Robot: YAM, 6 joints.
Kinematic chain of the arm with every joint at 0, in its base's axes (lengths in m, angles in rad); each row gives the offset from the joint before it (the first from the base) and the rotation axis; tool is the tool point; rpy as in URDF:
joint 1: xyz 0 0 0.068 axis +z
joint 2: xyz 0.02 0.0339 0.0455 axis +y
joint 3: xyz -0.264 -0.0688 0 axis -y
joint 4: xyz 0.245 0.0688 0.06 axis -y
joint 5: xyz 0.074 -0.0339 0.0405 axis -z
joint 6: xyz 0.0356 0 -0.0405 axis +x
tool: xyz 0 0 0 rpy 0 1.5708 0
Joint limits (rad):
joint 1: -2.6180..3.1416
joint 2: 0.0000..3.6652
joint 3: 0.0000..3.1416
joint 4: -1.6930..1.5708
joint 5: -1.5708..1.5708
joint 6: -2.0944..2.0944
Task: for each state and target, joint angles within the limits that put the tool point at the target. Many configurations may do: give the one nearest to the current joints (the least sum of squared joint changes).
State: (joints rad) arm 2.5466 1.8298 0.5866 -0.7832 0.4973 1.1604
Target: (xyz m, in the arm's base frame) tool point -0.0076 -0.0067 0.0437
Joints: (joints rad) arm 2.6684 2.0067 0.0472 -0.5989 -0.2680 1.1604
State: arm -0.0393 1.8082 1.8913 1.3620 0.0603 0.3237
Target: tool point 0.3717 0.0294 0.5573
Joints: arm 0.0832 1.9260 2.0493 1.2147 0.0451 0.3237
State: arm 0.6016 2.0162 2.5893 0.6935 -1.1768 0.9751
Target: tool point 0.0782 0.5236 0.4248
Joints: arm 1.3628 2.4270 2.5160 0.5894 -1.0925 0.9751
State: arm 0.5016 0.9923 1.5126 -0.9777 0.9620 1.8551
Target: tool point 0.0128 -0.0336 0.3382
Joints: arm 0.7338 0.3063 0.9852 -1.3797 1.2276 1.8551
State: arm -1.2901 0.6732 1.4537 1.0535 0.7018 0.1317
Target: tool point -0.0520 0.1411 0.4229
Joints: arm -1.3897 0.0153 0.7893 1.1867 0.8080 0.1317
